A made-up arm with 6 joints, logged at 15 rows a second.
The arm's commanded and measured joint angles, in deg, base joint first. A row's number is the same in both.
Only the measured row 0 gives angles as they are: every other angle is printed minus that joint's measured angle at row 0.
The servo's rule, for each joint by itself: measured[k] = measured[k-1] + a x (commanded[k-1-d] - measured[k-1]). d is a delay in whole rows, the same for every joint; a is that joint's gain. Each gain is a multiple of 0.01, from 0.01 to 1. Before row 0 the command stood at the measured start. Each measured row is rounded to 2 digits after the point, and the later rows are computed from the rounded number. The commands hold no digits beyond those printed.
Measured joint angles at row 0:
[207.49, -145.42, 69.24, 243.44, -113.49, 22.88]
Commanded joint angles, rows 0 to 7:
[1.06, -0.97, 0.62, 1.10, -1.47, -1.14]
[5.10, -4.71, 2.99, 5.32, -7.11, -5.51]
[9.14, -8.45, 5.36, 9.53, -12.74, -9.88]
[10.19, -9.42, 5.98, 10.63, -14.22, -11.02]
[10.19, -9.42, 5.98, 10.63, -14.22, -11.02]
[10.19, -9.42, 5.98, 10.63, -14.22, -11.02]
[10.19, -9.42, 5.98, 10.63, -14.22, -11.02]
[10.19, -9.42, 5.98, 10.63, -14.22, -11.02]
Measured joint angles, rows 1 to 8:
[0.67, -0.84, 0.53, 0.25, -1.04, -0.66]
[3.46, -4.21, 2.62, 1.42, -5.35, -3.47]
[7.04, -7.90, 4.95, 3.29, -10.60, -7.19]
[9.02, -9.22, 5.83, 4.98, -13.17, -9.41]
[9.76, -9.39, 5.96, 6.28, -13.92, -10.34]
[10.03, -9.42, 5.98, 7.28, -14.13, -10.73]
[10.13, -9.42, 5.98, 8.05, -14.19, -10.90]
[10.17, -9.42, 5.98, 8.64, -14.21, -10.97]
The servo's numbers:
d 0
a 0.63 0.87 0.85 0.23 0.71 0.58

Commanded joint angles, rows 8 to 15:
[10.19, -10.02, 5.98, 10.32, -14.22, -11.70]
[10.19, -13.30, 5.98, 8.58, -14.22, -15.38]
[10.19, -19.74, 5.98, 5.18, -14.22, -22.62]
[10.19, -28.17, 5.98, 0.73, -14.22, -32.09]
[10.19, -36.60, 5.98, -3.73, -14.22, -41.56]
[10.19, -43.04, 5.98, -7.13, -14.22, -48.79]
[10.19, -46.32, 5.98, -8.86, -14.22, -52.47]
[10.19, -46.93, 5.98, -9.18, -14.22, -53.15]
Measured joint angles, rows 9 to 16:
[10.18, -9.94, 5.98, 9.03, -14.22, -11.39]
[10.19, -12.86, 5.98, 8.93, -14.22, -13.70]
[10.19, -18.85, 5.98, 8.07, -14.22, -18.87]
[10.19, -26.96, 5.98, 6.38, -14.22, -26.54]
[10.19, -35.35, 5.98, 4.05, -14.22, -35.25]
[10.19, -42.04, 5.98, 1.48, -14.22, -43.10]
[10.19, -45.76, 5.98, -0.90, -14.22, -48.53]
[10.19, -46.78, 5.98, -2.80, -14.22, -51.21]

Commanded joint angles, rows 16 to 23:
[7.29, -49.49, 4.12, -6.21, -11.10, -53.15]
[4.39, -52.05, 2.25, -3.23, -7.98, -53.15]
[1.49, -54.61, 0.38, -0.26, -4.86, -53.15]
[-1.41, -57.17, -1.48, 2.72, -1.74, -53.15]
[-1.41, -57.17, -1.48, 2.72, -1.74, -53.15]
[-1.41, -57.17, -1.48, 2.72, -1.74, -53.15]
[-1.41, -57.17, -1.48, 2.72, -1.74, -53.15]
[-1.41, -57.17, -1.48, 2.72, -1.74, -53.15]
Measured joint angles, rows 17 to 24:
[8.36, -49.14, 4.40, -3.58, -12.00, -52.34]
[5.86, -51.67, 2.57, -3.50, -9.15, -52.81]
[3.11, -54.23, 0.71, -2.75, -6.10, -53.01]
[0.26, -56.79, -1.15, -1.49, -3.00, -53.09]
[-0.79, -57.12, -1.43, -0.52, -2.11, -53.12]
[-1.18, -57.16, -1.47, 0.23, -1.85, -53.14]
[-1.32, -57.17, -1.48, 0.80, -1.77, -53.15]
[-1.38, -57.17, -1.48, 1.24, -1.75, -53.15]

